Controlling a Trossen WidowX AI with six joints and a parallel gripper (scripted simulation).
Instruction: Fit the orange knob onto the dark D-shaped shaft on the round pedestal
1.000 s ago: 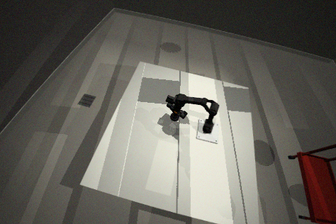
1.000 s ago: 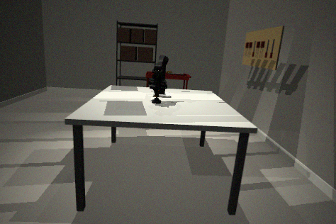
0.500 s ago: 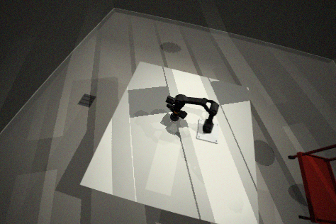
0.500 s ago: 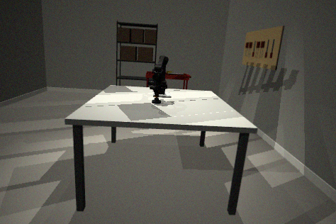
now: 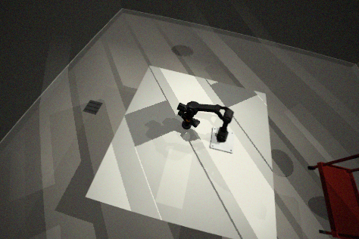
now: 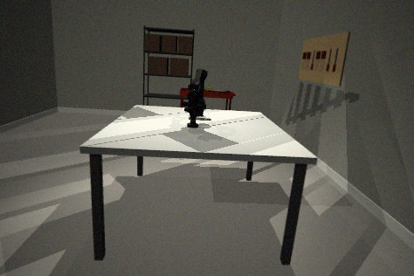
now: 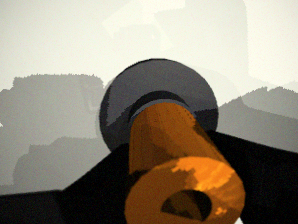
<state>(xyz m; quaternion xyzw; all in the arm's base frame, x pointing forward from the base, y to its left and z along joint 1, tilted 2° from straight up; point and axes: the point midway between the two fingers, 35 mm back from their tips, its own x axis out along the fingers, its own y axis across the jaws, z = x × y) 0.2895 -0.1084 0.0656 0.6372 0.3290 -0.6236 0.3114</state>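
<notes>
Now: gripper tip 2 cm below the orange knob. From my gripper tip the other things lie so: dark round pedestal (2 cm below).
</notes>
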